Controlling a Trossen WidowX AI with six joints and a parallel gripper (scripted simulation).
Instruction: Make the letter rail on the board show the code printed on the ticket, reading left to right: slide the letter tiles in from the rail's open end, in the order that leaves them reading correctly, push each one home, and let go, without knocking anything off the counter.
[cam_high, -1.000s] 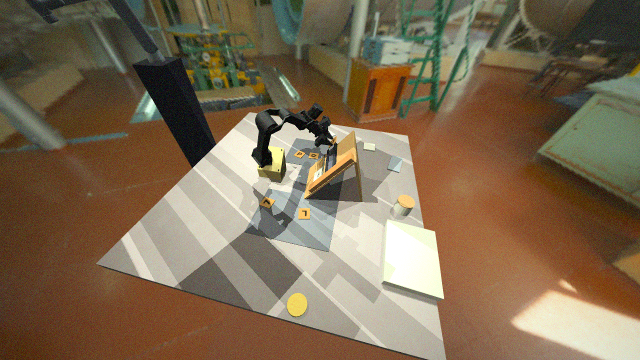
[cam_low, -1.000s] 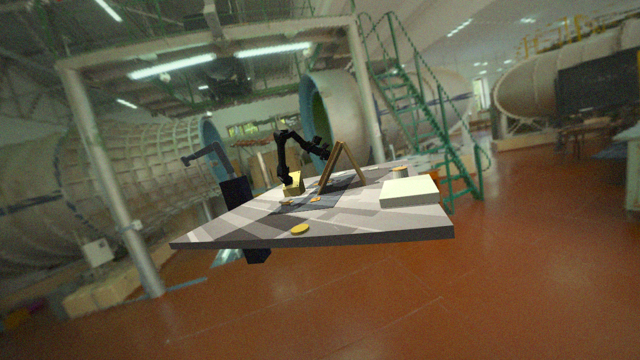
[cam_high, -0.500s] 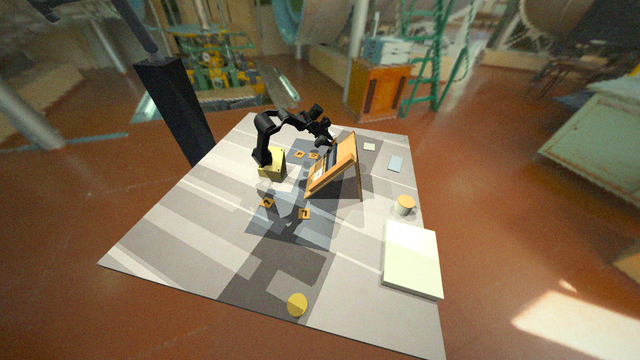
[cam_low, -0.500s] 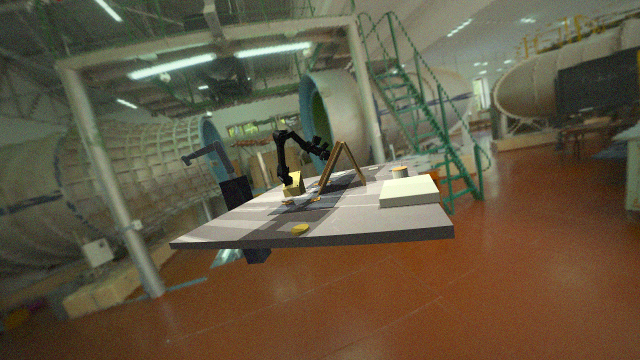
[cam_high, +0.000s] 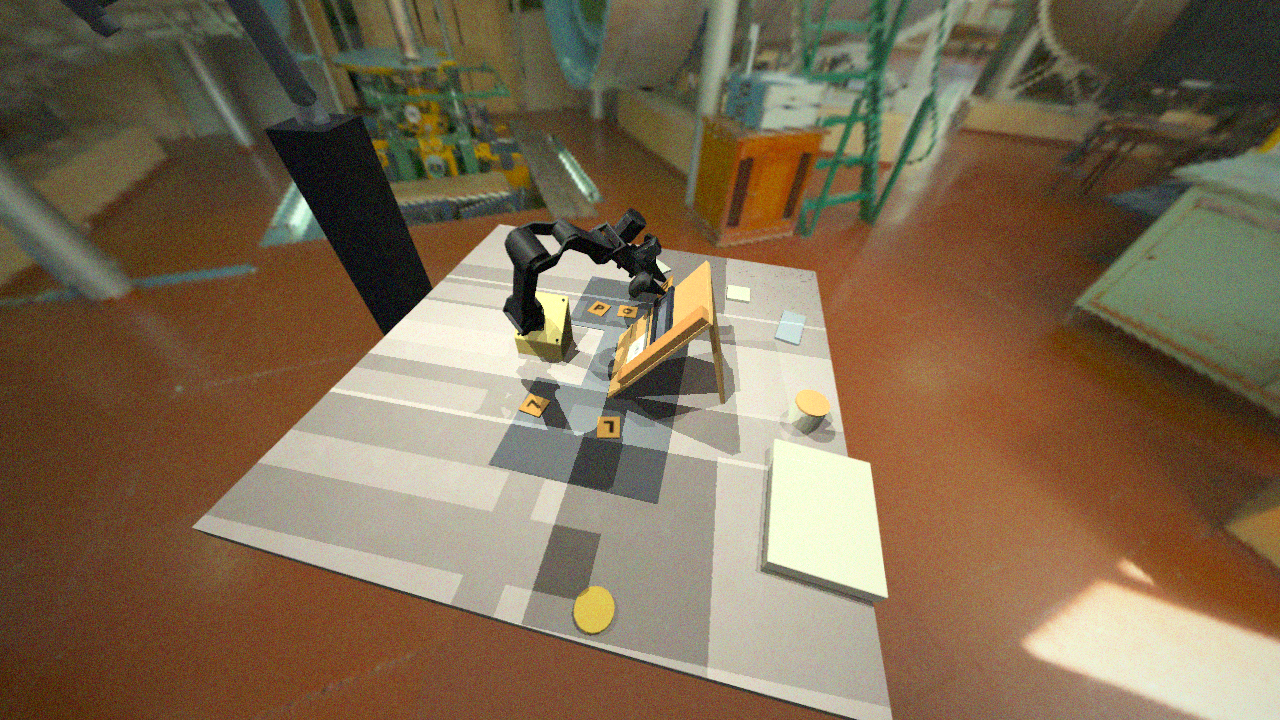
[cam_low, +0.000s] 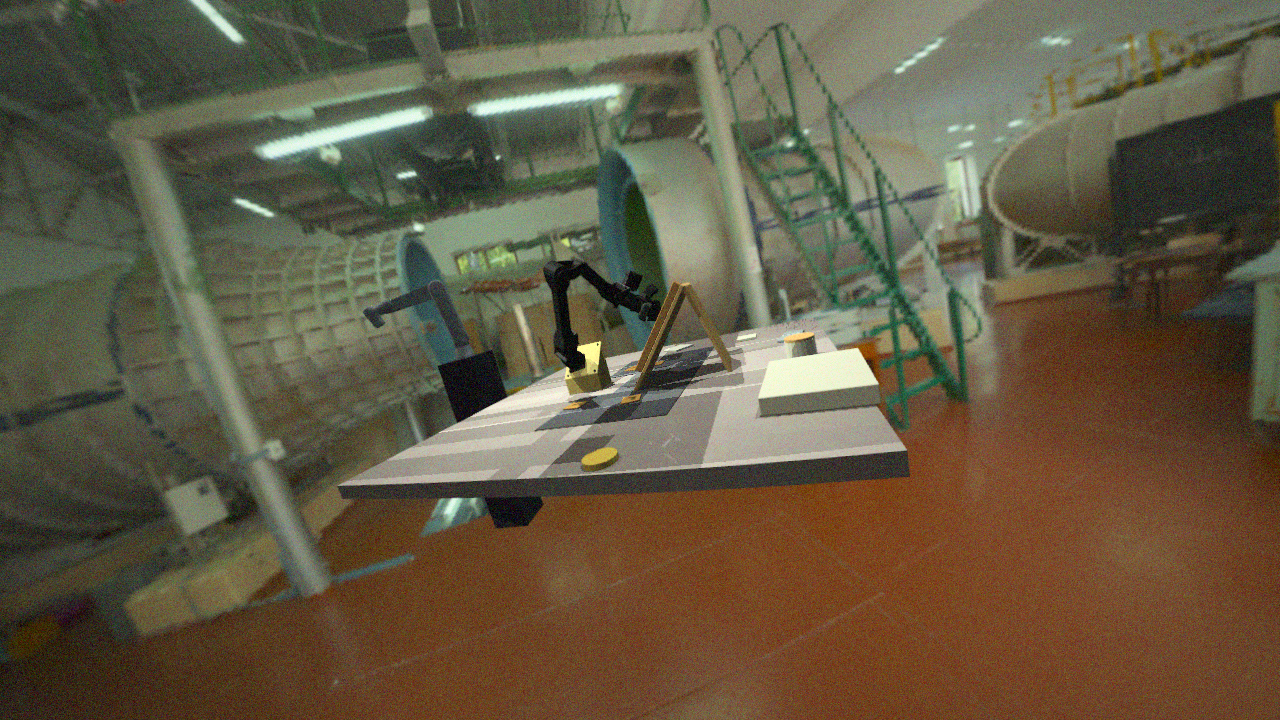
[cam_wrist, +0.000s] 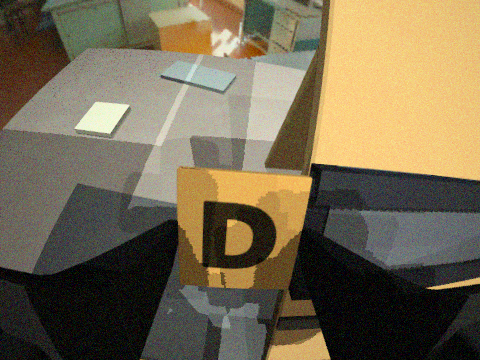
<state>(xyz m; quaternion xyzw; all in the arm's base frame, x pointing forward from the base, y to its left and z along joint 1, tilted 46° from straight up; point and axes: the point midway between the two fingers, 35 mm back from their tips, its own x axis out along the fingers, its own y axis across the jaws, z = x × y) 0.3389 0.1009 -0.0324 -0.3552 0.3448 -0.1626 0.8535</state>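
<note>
My gripper tip is 16 cm to the left of the white ticket, 9 cm above it and 6 cm past it. From my gripper tip the other things lie so: mat 17 cm below, 16 cm behind, 12 cm to the right; cream block 53 cm to the right, 35 cm ahead, 15 cm below; yellow disc 74 cm to the right, 16 cm below, 9 cm behind.
</note>
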